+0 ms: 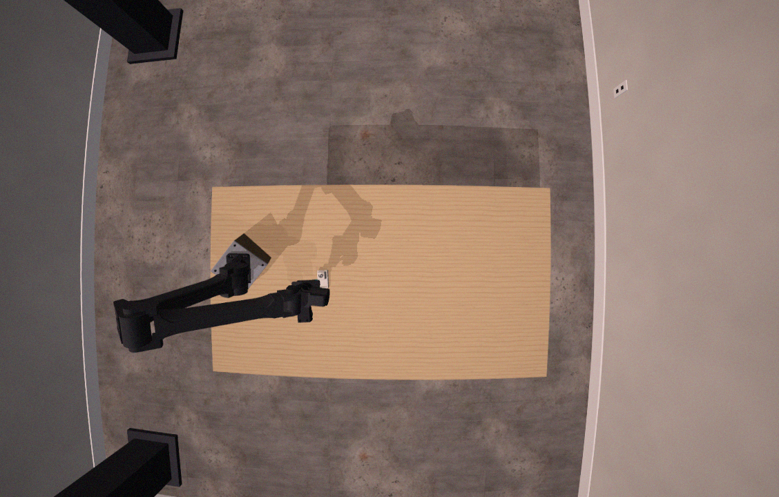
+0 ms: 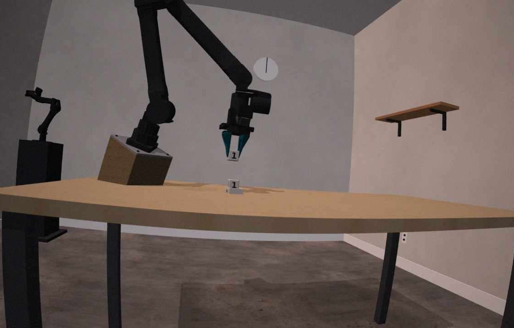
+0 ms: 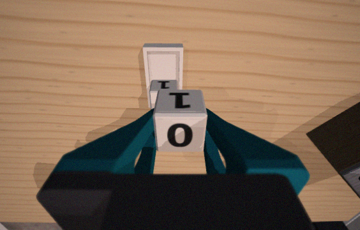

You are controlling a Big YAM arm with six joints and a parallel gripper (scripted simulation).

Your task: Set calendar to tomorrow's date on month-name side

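Right now my hand is 10 mm short of the white tray, 20 mm to the right of it and 110 mm above it. The rest, counted from my hand: cube: right at my hand.
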